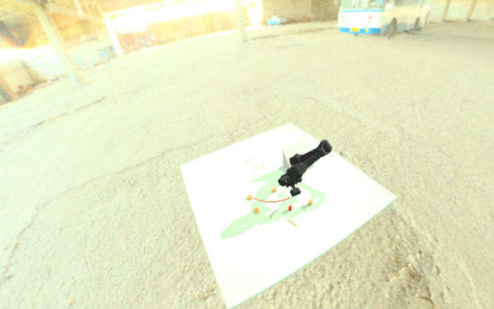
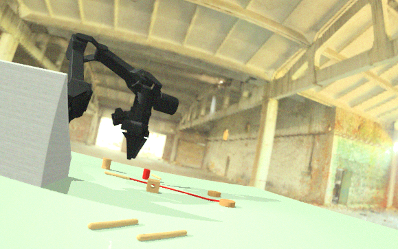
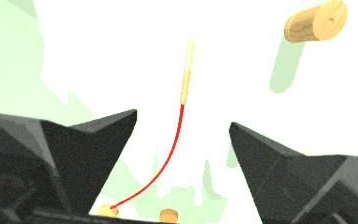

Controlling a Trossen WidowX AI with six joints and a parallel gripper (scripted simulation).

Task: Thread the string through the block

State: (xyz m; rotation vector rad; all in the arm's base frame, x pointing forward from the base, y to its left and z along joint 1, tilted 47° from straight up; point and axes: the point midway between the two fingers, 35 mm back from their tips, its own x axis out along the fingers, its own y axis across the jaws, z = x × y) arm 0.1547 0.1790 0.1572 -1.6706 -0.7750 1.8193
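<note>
The thin wooden stick is 6 cm below my gripper tip and 2 cm behind it. Also, from my gripper tip: wooden cylinder: 11 cm to the left, 10 cm behind, 4 cm below; red cylinder: 9 cm to the left, 5 cm ahead, 4 cm below; wooden block: 10 cm to the right, 8 cm ahead, 5 cm below.
</note>
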